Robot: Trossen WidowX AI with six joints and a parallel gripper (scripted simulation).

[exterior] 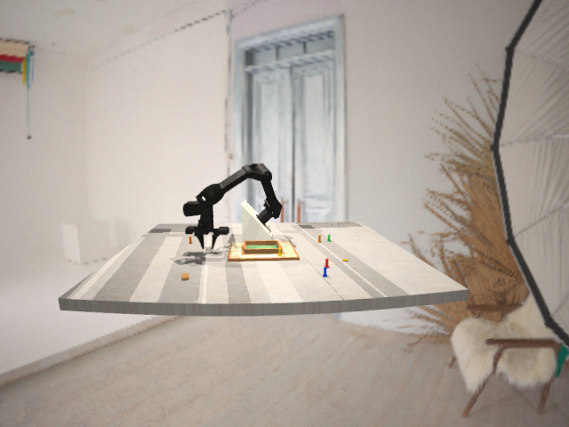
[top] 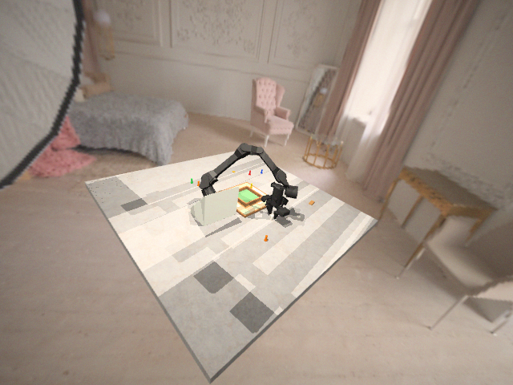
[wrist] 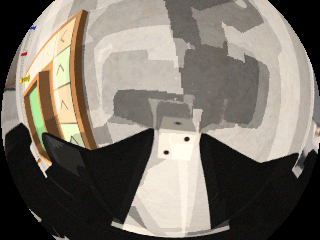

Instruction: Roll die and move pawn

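My gripper tip is now 30 cm to the right of the yellow pawn, 13 cm short of it and 2 cm below it. The rest, counted from my gripper tip: white die (right at my gripper tip); then green dice tray (24 cm to the left, 2 cm ahead); then red pawn (46 cm to the left, 29 cm ahead, 1 cm above).
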